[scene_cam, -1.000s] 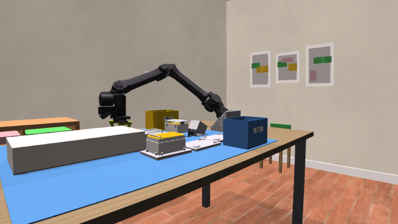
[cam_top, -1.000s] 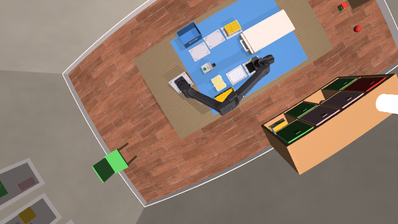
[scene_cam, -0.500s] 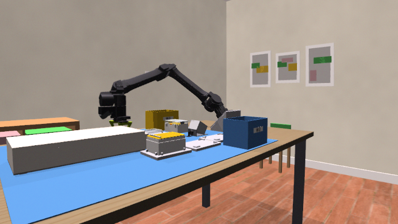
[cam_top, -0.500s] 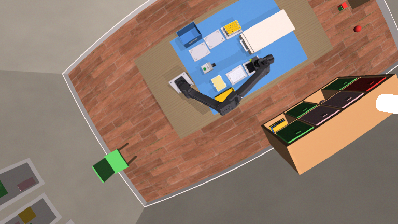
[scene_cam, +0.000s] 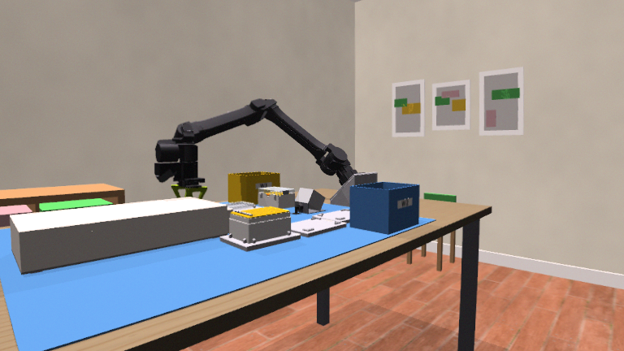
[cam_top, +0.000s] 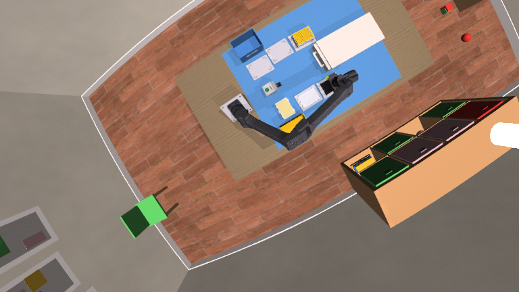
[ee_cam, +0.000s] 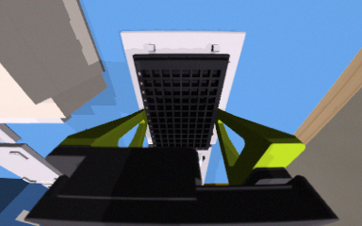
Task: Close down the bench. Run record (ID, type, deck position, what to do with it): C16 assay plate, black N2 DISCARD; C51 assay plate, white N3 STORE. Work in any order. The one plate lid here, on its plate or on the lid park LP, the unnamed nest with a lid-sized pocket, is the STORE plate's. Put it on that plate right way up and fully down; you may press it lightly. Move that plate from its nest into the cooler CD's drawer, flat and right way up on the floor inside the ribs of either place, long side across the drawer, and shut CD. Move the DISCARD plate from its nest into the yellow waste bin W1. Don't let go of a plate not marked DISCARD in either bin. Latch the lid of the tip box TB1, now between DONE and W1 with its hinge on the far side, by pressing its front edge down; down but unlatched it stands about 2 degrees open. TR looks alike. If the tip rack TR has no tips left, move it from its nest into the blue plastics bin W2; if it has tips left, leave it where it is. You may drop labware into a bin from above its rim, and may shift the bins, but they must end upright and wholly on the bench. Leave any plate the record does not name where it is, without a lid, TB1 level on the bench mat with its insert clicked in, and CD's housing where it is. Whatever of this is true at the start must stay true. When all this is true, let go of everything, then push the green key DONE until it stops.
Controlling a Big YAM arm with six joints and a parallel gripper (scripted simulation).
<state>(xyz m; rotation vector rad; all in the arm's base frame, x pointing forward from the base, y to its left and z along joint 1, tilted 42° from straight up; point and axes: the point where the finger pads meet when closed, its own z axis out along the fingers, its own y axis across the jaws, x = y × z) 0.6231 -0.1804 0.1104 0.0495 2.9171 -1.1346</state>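
The nest is 4 cm below my hand. Round my hand: black plate (1 cm below); plate lid (19 cm to the left, 12 cm ahead, 1 cm below); white plate (19 cm to the left, 12 cm ahead, 2 cm below).
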